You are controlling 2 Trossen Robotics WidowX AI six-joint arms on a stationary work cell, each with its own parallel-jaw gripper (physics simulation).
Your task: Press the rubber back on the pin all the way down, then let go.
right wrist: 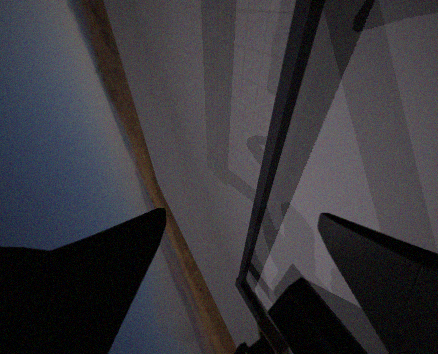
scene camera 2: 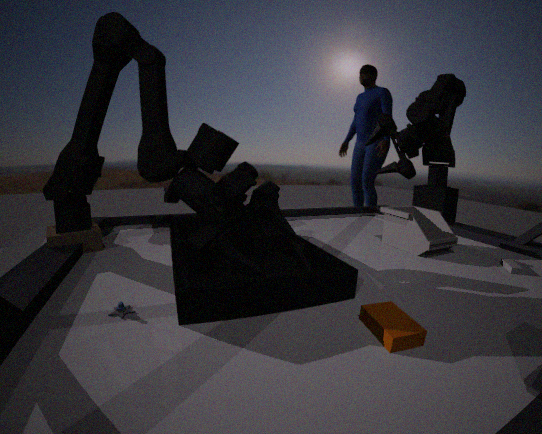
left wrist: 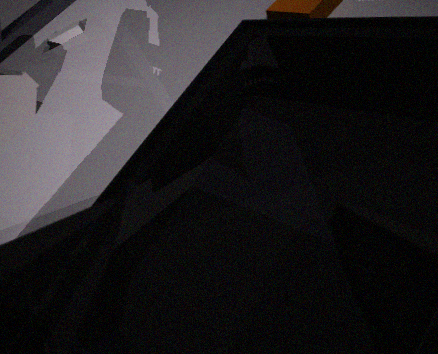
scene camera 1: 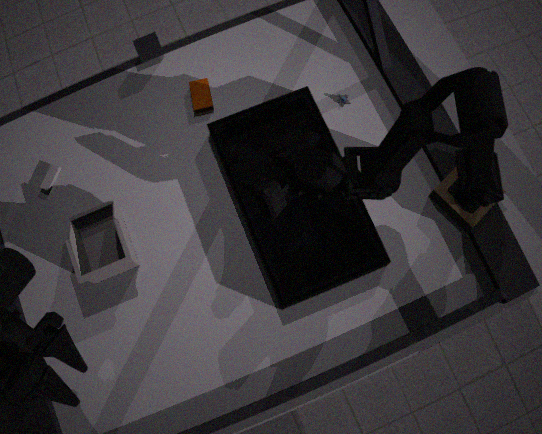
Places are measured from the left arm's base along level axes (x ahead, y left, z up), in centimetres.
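Pixels of known places: left gripper, fingertip midpoint: (scene camera 2: 279,255) (left wrist: 229,211) (scene camera 1: 256,168); right gripper, fingertip midpoint: (right wrist: 241,217) (scene camera 2: 370,159) (scene camera 1: 82,386); left arm's base, link origin: (right wrist: 267,346) (scene camera 2: 72,228) (scene camera 1: 470,190); right arm's base, link origin: (scene camera 2: 436,187).
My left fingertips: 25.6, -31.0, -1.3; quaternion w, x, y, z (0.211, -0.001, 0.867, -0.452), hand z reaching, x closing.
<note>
Ahead of a thing's pixels: the offset from my left fingertips to its top centre, as dx, dy, dz. "spot": to the spot under its first point.
A big black slab @(-2.1, +8.4, +1.2) (scene camera 1: 312,258) (scene camera 2: 261,284) (left wrist: 253,246) lies in the middle of the table. A faint grey shape (scene camera 1: 275,195) stands on it; it is too dark to tell the rubber from the pin. My left gripper (scene camera 1: 323,172) (scene camera 2: 256,189) is open and empty, low over the slab's right side, a little to the right of that shape. Its fingers are lost in the dark in the left wrist view. My right gripper (scene camera 1: 80,385) (scene camera 2: 391,151) (right wrist: 241,217) is open and empty, held high at the table's far end, away from the slab.
An orange block @(-3.0, -19.9, -0.9) (scene camera 1: 201,95) (scene camera 2: 391,325) (left wrist: 302,7) lies near one slab corner. A grey open box @(spot: +31.4, -11.1, -2.1) (scene camera 1: 97,241) (scene camera 2: 420,232) stands near the right arm. A small blue and grey thing @(-23.2, +0.5, -1.6) (scene camera 1: 340,99) (scene camera 2: 123,310) lies on the table. A blue figure (scene camera 2: 368,129) stands behind.
</note>
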